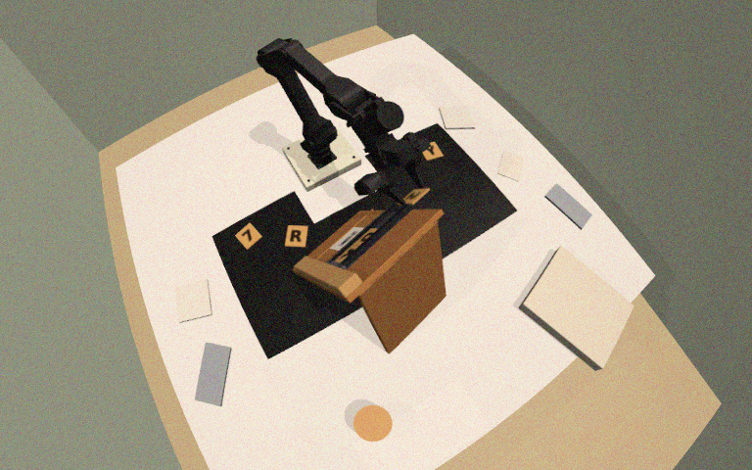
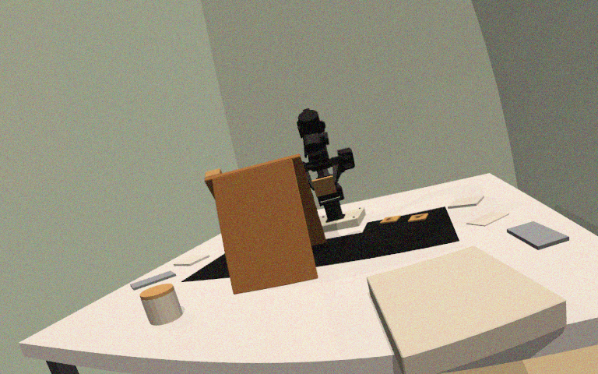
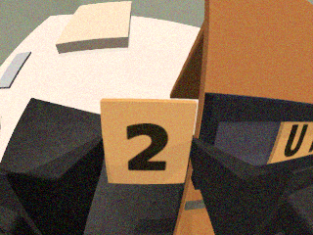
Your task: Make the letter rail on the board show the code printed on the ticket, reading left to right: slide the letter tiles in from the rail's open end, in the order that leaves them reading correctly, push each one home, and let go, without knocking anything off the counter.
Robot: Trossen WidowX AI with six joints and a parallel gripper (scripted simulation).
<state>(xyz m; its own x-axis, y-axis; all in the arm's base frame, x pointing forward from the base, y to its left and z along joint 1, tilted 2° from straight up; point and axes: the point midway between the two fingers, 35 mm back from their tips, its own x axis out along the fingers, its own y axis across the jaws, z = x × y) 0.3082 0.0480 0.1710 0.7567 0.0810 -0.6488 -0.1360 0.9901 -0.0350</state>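
My gripper tip is now 190 mm to the left of the k tile and 30 mm short of it. Round my gripper tip: letter tile (right at my gripper tip); black mat (180 mm below, 130 mm behind, 60 mm to the right); white ticket (150 mm to the right, 80 mm below, 40 mm behind).
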